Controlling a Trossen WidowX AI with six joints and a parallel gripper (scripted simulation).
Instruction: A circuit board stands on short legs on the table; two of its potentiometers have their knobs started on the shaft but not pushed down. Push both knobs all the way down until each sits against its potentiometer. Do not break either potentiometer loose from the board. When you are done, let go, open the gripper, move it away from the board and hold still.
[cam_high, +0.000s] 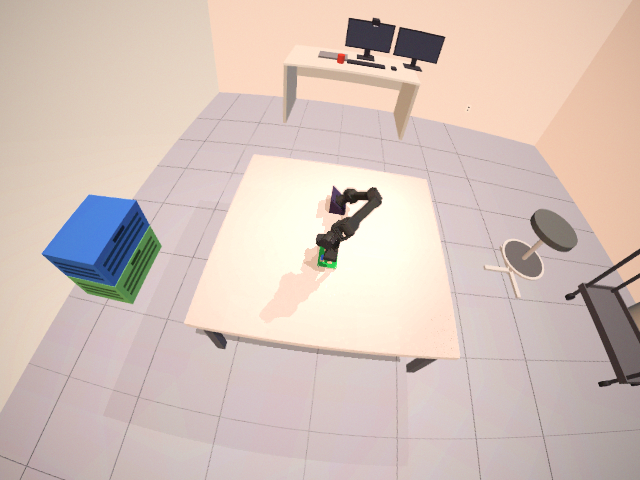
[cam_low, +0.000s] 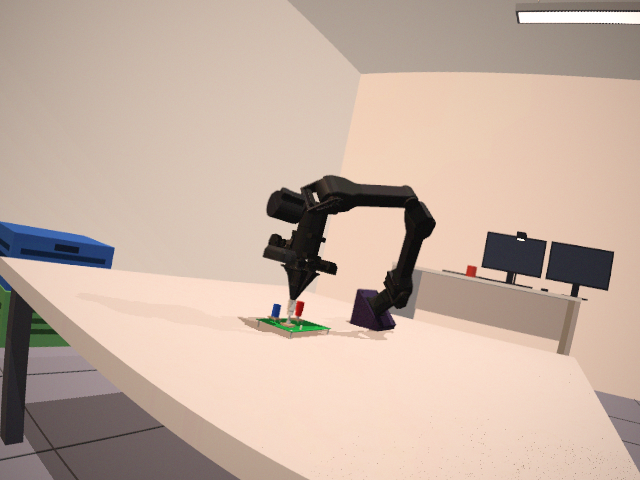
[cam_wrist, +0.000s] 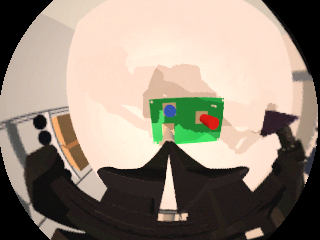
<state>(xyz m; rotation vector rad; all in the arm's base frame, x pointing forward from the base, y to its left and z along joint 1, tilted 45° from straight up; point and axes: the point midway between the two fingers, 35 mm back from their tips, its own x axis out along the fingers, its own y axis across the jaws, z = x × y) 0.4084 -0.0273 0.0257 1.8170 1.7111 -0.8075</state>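
Now: gripper tip 6 cm past the red knob, 2 cm to the left of it and 3 cm above it. Also, from my gripper tip: white knob 1 cm below.
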